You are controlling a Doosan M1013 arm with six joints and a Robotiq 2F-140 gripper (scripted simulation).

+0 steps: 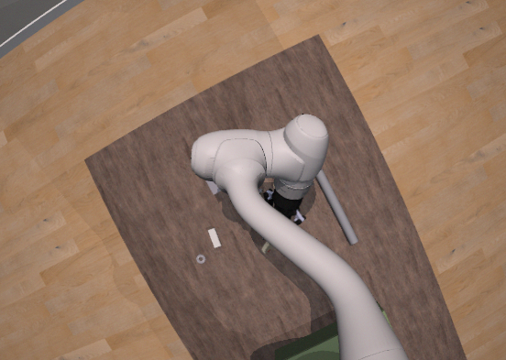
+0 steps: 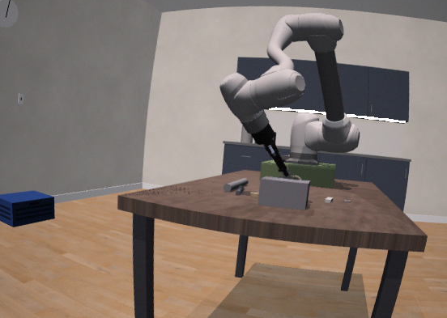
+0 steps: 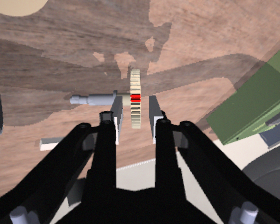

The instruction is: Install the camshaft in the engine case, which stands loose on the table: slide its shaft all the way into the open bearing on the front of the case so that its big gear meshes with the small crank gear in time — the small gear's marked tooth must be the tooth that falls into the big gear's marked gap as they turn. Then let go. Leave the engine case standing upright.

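Now: the crank gear 12 cm ahead of my hand and 2 cm below it. Also, from my hand: tan disc 10 cm ahead, 8 cm to the right, 8 cm below; grey bolt 15 cm to the right, 8 cm ahead, 7 cm below; white block 18 cm to the left, 8 cm below, 6 cm ahead.
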